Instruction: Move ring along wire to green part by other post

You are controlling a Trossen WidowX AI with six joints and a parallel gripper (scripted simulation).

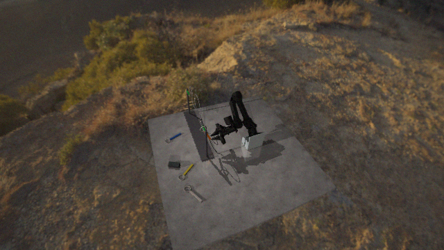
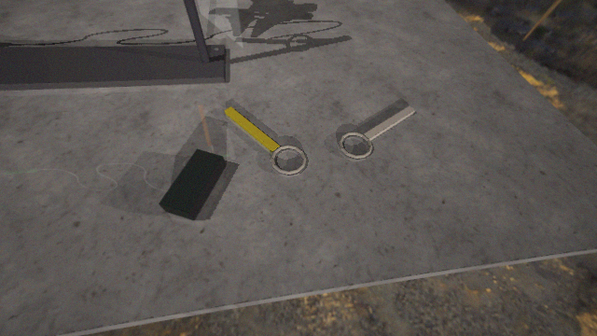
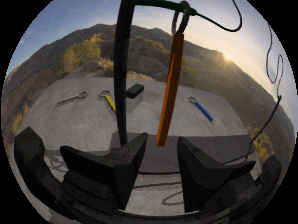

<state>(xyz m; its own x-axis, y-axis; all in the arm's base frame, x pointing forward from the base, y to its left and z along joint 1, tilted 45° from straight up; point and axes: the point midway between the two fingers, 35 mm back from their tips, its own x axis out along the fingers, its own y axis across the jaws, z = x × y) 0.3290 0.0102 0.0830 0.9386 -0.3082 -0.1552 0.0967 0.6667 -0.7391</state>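
My gripper tip is 4 cm short of the orange-handled ring and 8 cm below it. The rest, counted from my gripper tip: black block 34 cm ahead, 6 cm to the left, 15 cm below; then blue-handled ring 31 cm ahead, 23 cm to the right, 15 cm below; then yellow-handled ring 27 cm ahead, 17 cm to the left, 15 cm below.
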